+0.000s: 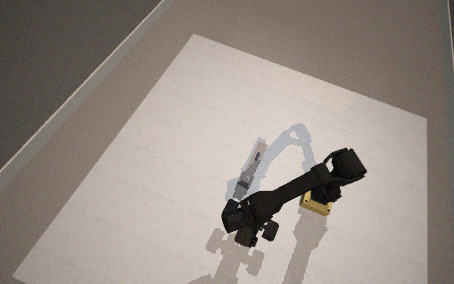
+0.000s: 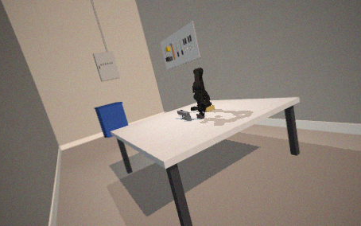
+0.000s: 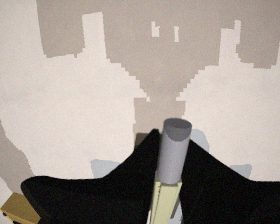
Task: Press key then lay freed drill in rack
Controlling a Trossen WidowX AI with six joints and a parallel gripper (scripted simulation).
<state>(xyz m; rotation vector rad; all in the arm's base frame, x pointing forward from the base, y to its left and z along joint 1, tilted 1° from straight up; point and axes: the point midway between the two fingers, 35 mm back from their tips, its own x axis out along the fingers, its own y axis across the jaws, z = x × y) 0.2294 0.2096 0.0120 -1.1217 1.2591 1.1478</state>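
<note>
My gripper tip is 4 cm to the left of the drill and 4 cm below it. Round my gripper tip: grey fixture (22 cm to the right, 5 cm ahead, 3 cm above).
</note>
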